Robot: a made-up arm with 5 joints.
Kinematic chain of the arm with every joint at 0, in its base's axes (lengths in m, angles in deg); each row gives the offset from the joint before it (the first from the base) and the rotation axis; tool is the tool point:
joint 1: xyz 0 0 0.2 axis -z
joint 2: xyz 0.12 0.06 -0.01 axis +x
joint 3: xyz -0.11 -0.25 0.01 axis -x
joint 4: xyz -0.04 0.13 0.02 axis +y
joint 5: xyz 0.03 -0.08 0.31 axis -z
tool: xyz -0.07 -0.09 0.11
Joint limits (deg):
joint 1: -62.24..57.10
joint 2: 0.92..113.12
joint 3: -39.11..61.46
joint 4: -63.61..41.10
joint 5: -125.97..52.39
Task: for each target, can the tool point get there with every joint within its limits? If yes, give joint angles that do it. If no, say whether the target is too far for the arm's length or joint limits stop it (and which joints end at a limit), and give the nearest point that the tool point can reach.
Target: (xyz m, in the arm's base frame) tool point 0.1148 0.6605 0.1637
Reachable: no: joint limits stop it (at a limit: joint 1, joint 2, joint 3, joint 4, joint 5) | nearest point 0.1269 0.3339 0.2747 | short by 0.345 m
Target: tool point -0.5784 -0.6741 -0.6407
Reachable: no: too far | nearest point -0.2848 -0.3319 -0.2471 | short by 0.599 m
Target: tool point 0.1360 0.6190 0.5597
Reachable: no: joint limits stop it (at a limit: joint 1, joint 2, joint 5) | nearest point 0.1385 0.2936 0.4035 | short by 0.361 m
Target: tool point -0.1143 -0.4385 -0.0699
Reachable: yes | joints 24.41 78.72 -14.22 -3.81 -105.35
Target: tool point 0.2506 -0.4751 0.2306
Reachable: yes | joints -12.50 35.69 -19.58 18.98 -41.51
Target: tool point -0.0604 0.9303 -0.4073
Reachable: no: too far | nearest point -0.1351 0.4067 -0.2359 | short by 0.556 m
